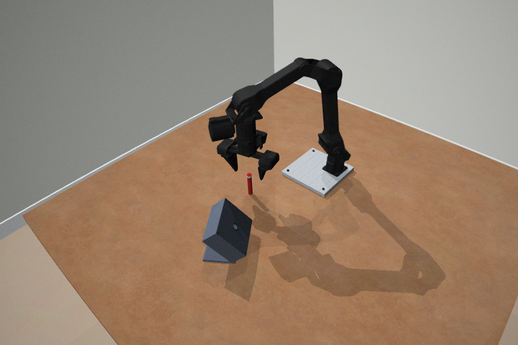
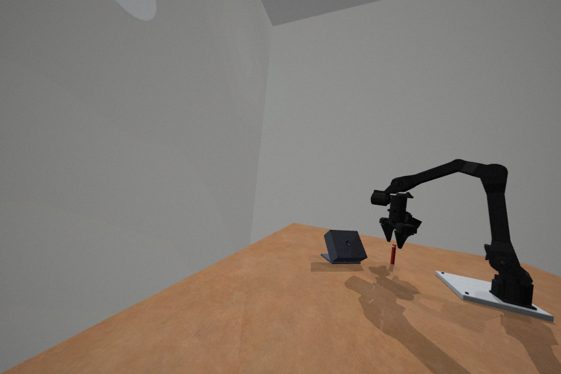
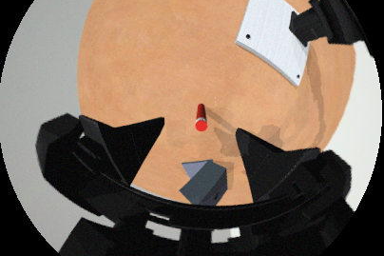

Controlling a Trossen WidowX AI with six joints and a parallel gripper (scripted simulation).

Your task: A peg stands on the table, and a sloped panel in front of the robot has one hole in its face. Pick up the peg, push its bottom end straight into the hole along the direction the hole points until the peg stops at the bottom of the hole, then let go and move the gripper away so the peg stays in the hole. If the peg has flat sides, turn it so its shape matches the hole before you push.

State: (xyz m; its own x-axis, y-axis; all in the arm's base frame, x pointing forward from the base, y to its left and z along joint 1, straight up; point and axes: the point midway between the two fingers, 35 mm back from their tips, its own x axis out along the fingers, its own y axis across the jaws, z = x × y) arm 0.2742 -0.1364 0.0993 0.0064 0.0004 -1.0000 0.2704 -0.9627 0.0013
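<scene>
Right now the red peg is 20 mm below my gripper tip. From my gripper tip the other things lie so: panel (190 mm ahead, 110 mm to the left, 20 mm below).
</scene>
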